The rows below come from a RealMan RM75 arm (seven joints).
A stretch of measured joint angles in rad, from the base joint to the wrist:
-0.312 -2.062 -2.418 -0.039 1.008 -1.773 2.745
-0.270 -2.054 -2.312 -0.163 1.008 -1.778 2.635
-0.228 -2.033 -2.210 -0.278 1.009 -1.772 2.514
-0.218 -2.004 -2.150 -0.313 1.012 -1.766 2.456
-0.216 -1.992 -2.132 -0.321 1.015 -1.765 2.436
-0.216 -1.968 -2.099 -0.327 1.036 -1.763 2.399
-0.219 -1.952 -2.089 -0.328 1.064 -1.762 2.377
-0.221 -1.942 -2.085 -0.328 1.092 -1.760 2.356
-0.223 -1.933 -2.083 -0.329 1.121 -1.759 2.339
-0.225 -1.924 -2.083 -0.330 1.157 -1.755 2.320
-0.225 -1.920 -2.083 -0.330 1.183 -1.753 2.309
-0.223 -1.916 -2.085 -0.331 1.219 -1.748 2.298
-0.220 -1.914 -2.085 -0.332 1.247 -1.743 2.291
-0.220 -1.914 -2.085 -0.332 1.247 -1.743 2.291
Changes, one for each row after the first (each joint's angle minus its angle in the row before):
0.042 0.008 0.106 -0.124 0.000 -0.005 -0.110
0.042 0.021 0.102 -0.115 0.001 0.006 -0.121
0.010 0.029 0.060 -0.035 0.003 0.006 -0.058
0.002 0.012 0.018 -0.008 0.003 0.001 -0.020
0.000 0.024 0.033 -0.006 0.021 0.002 -0.037
-0.003 0.016 0.010 -0.001 0.028 0.001 -0.022
-0.002 0.010 0.004 0.000 0.028 0.002 -0.021
-0.002 0.009 0.002 -0.001 0.029 0.001 -0.017
-0.002 0.009 0.000 -0.001 0.036 0.004 -0.019
0.000 0.004 0.000 0.000 0.026 0.002 -0.011
0.002 0.004 -0.002 -0.001 0.036 0.005 -0.011
0.003 0.002 0.000 -0.001 0.028 0.005 -0.007
0.000 0.000 0.000 0.000 0.000 0.000 0.000

